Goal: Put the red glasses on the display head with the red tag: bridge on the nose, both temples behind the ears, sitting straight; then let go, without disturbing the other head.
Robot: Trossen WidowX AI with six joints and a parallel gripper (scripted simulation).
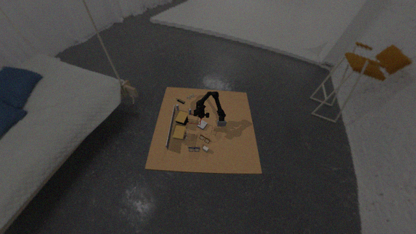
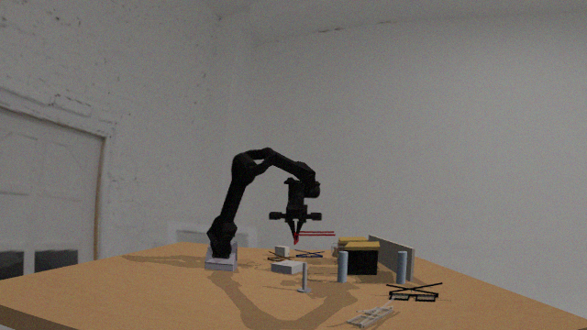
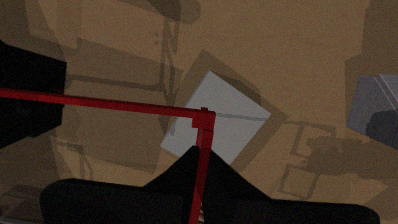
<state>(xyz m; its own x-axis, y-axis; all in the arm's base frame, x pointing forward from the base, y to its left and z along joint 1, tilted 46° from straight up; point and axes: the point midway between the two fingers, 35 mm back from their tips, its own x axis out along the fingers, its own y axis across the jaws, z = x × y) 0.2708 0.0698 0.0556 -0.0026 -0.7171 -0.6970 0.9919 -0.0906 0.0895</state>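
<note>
The grey block is 110 mm below my gripper tip, 20 mm to the left of it and 20 mm behind it. From my gripper tip the other things lie so: thin grey stand 260 mm to the right, 100 mm below, 20 mm ahead; then small white block 370 mm to the left, 100 mm below, 50 mm behind; then low wall 370 mm ahead, 70 mm to the left, 70 mm below.
</note>
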